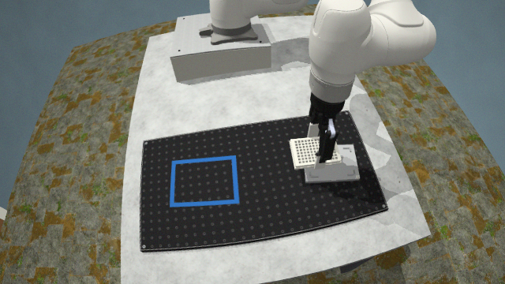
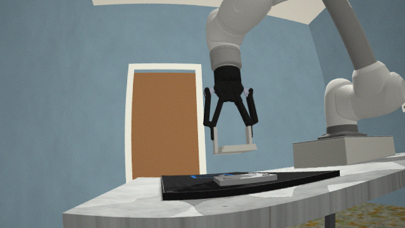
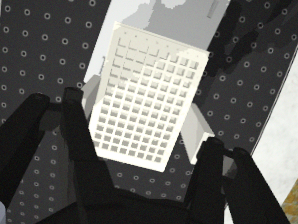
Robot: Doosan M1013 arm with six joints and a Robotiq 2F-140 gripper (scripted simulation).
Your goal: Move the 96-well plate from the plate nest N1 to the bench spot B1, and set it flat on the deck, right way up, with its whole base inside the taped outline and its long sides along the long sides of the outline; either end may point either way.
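My gripper is now 90 mm above the grey plate nest, 60 mm to the right of it and 10 mm short of it. The rest, counted from my hand: white 96-well plate 20 mm below.
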